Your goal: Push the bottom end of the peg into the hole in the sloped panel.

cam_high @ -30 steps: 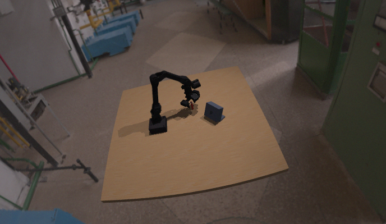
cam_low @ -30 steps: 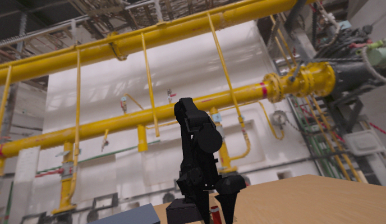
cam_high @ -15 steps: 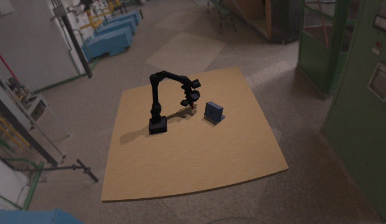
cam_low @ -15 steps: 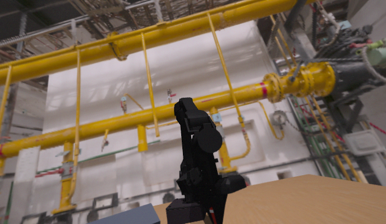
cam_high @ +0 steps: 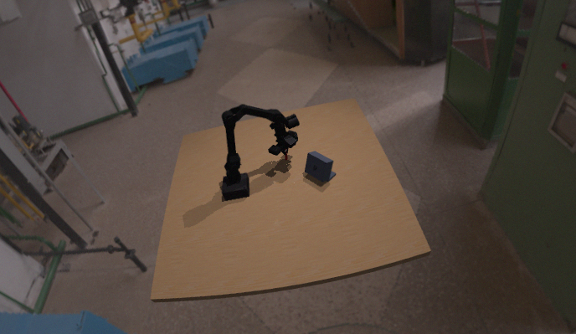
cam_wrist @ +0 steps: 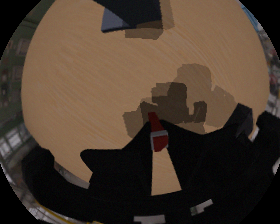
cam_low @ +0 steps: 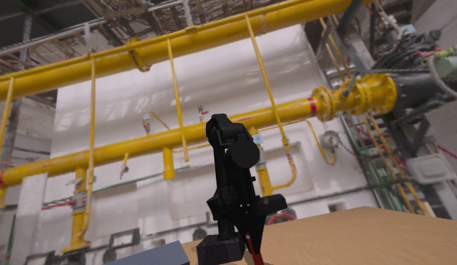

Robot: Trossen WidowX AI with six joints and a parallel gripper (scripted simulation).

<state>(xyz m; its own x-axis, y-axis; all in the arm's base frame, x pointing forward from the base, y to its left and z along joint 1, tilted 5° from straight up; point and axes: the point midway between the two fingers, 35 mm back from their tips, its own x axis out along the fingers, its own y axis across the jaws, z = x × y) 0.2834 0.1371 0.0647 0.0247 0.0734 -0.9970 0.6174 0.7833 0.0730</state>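
Now: the grey-blue sloped panel 170 mm ahead of my gripper tip, 140 mm to the right of it and 10 mm above it. From my gripper tip the other things lie so: red peg: 20 mm above.
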